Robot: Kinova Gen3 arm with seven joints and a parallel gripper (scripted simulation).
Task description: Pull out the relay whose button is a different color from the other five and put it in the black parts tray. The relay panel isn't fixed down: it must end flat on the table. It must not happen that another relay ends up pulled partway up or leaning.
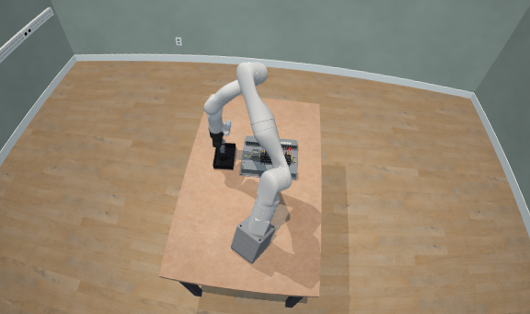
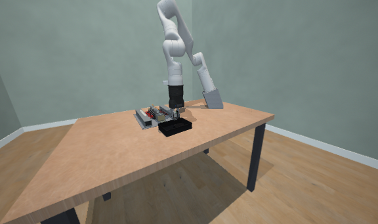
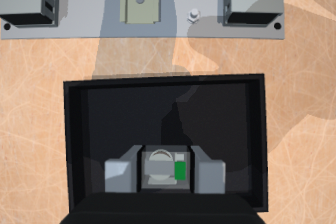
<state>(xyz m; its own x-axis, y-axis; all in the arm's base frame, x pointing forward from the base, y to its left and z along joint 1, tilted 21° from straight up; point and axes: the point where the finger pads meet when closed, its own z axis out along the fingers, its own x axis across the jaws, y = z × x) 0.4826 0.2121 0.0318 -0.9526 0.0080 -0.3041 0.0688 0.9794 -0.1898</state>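
Right now my hand is 70 mm above the black parts tray. Also, from my hand: relay panel: 260 mm to the right, 70 mm below, 10 mm ahead.
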